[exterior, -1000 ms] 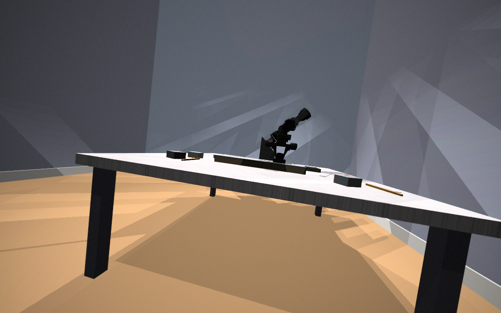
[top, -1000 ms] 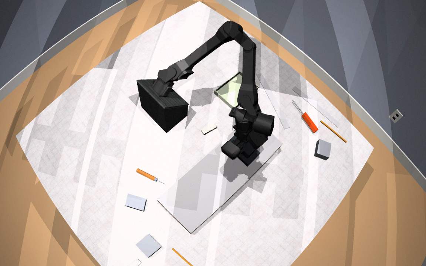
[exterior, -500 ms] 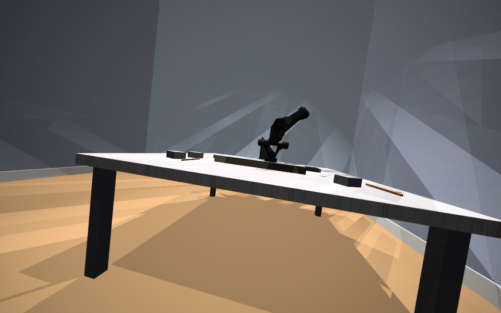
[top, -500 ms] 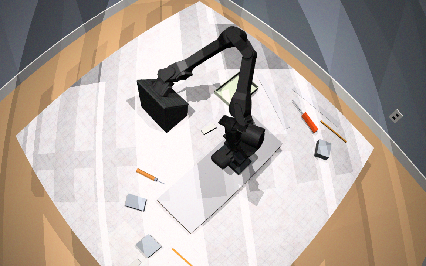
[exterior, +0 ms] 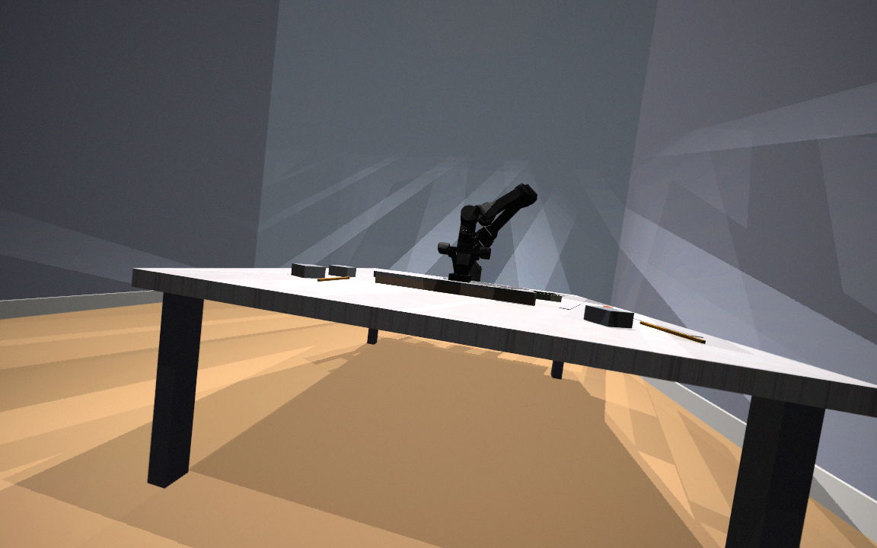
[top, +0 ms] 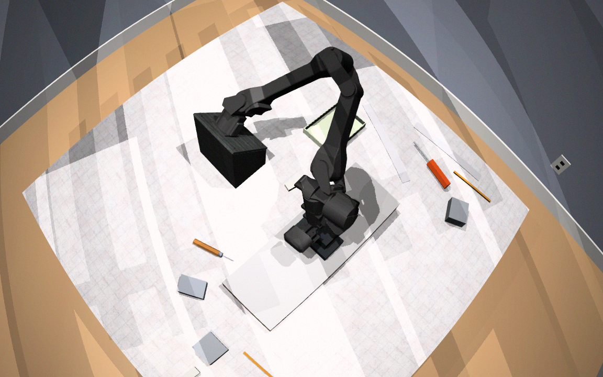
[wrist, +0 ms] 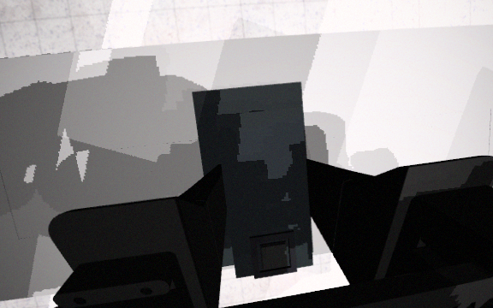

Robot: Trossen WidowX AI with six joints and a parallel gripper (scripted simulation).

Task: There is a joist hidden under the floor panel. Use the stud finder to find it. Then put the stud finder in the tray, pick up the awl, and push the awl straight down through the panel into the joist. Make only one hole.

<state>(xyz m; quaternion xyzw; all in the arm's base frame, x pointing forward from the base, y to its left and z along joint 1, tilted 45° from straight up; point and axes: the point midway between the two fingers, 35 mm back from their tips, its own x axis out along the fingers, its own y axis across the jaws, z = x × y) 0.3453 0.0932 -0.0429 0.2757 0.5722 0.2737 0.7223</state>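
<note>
My gripper tip is now 24 cm past the pale green tray, 29 cm to the right of it and 5 cm above it. Also, from my gripper tip: stud finder 2 cm behind, 2 cm above; awl 15 cm behind, 24 cm to the right, 6 cm below.
</note>
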